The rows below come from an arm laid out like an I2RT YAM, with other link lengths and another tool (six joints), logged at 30 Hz.
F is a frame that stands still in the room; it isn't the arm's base.
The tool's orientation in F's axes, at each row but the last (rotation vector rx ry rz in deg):
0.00 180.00 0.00
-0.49 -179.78 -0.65
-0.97 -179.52 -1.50
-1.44 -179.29 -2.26
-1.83 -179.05 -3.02
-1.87 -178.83 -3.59
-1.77 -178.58 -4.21
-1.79 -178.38 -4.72
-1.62 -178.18 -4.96
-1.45 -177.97 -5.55
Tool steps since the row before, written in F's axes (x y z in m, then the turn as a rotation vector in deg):
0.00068 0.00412 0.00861 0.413 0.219 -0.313
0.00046 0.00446 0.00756 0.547 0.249 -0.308
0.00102 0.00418 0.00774 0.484 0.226 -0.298
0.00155 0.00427 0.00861 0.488 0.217 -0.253
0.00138 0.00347 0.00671 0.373 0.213 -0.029
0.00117 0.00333 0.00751 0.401 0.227 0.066
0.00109 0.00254 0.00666 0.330 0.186 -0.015
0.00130 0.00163 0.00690 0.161 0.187 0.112
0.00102 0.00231 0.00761 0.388 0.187 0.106
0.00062 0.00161 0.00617 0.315 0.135 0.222
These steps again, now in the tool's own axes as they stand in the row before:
-0.00068 0.00412 -0.00861 -0.413 0.219 0.313
-0.00041 0.00452 -0.00753 -0.547 0.250 0.308
-0.00091 0.00432 -0.00768 -0.484 0.226 0.298
-0.00138 0.00451 -0.00852 -0.488 0.218 0.253
-0.00120 0.00372 -0.00661 -0.369 0.220 0.030
-0.00095 0.00365 -0.00739 -0.395 0.238 -0.064
-0.00088 0.00287 -0.00656 -0.327 0.192 0.016
-0.00108 0.00202 -0.00684 -0.154 0.196 -0.106
-0.00074 0.00275 -0.00750 -0.381 0.200 -0.107
-0.00038 0.00200 -0.00607 -0.305 0.154 -0.223

